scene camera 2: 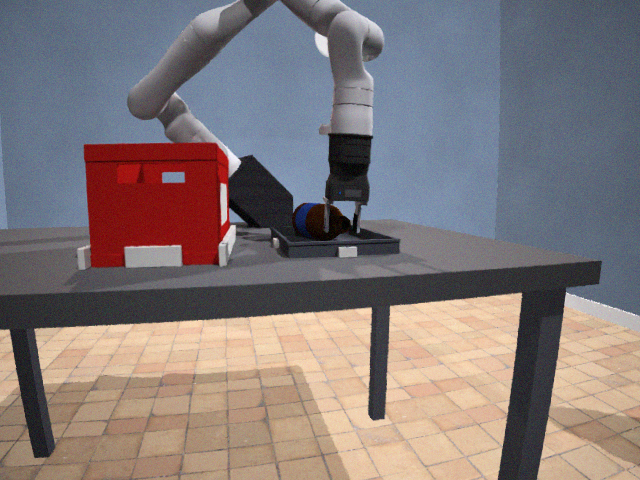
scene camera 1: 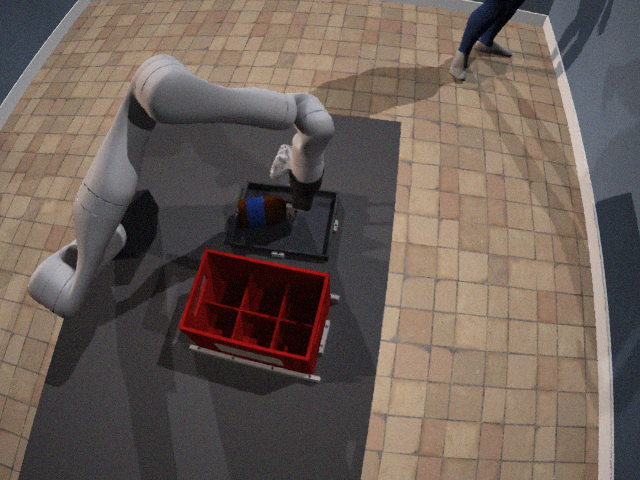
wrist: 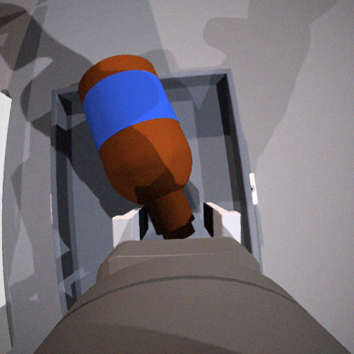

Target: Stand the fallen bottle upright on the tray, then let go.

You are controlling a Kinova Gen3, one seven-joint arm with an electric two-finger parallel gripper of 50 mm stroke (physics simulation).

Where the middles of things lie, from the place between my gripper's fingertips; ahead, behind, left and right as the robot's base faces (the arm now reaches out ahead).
Right now my hand is 20 mm past the dark tray (scene camera 2: 368, 242), 20 mm to the left of it and 10 mm above it. Round my hand: red crate (scene camera 2: 128, 205) 60 mm behind, 300 mm to the right, 60 mm above; brown bottle (scene camera 2: 308, 218) 60 mm behind, 10 mm to the right, 10 mm above.
